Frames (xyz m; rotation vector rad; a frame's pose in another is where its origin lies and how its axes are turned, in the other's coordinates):
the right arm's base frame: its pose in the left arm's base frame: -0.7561 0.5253 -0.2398 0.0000 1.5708 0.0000
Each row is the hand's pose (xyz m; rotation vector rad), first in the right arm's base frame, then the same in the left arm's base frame.
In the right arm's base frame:
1: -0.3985 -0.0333 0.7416 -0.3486 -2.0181 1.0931
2: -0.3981 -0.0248 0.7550 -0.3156 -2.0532 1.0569
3: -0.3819 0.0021 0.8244 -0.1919 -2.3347 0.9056
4: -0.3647 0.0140 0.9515 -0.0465 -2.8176 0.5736
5: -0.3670 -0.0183 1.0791 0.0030 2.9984 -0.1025
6: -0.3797 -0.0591 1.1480 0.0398 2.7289 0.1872
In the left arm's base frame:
1: -0.0145 0.4920 0.1587 0.4388 -0.5946 0.8496
2: -0.0011 0.5005 0.1583 0.4351 -0.6180 0.8056
3: 0.0683 0.5274 0.1421 0.4033 -0.8568 0.6202
4: 0.1954 0.5393 0.1249 0.2776 -1.2812 0.3265
5: 0.3230 0.5070 0.1272 0.0530 -1.7116 0.0562
6: 0.3919 0.4662 0.1399 -0.1361 -1.9742 -0.0884

